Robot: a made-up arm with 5 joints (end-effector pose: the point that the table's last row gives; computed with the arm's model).
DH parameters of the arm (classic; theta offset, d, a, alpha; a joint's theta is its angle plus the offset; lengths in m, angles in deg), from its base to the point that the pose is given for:
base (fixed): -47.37 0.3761 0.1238 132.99
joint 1: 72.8 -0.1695 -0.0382 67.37
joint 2: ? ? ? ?
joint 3: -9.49 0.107 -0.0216 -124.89
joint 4: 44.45 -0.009 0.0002 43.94
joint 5: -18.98 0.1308 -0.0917 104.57
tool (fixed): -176.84 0.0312 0 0
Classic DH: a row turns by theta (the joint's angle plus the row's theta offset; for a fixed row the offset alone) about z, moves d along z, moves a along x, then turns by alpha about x.
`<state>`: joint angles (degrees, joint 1 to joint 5).
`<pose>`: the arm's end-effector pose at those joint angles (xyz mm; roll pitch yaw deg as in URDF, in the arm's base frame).
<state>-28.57 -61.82 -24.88 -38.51 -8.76</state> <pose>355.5 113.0 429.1 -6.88 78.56 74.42</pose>
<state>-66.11 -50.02 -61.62 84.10 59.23</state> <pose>125.9 -14.9 603.6 114.37 -78.76 -146.80</pose>
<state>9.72 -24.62 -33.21 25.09 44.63</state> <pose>183.3 -14.1 672.6 -65.10 -67.81 6.06</pose>
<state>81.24 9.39 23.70 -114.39 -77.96</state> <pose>212.9 -87.5 594.7 -151.52 12.13 -135.39</pose>
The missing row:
joint 2: 47.18 0.009 -0.0061 114.61
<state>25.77 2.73 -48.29 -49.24 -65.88</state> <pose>169.3 -124.2 530.5 -55.19 70.94 -76.22</pose>
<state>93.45 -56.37 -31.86 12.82 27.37</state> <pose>240.4 58.7 685.7 -114.60 -63.02 -16.84</pose>
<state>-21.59 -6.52 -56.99 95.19 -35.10</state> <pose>122.3 -73.8 535.3 26.95 -22.11 -92.11</pose>
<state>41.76 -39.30 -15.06 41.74 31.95</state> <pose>191.5 17.2 662.2 -92.18 -68.19 21.50</pose>
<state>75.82 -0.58 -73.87 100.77 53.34</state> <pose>258.9 57.2 432.6 67.60 16.44 64.72</pose>
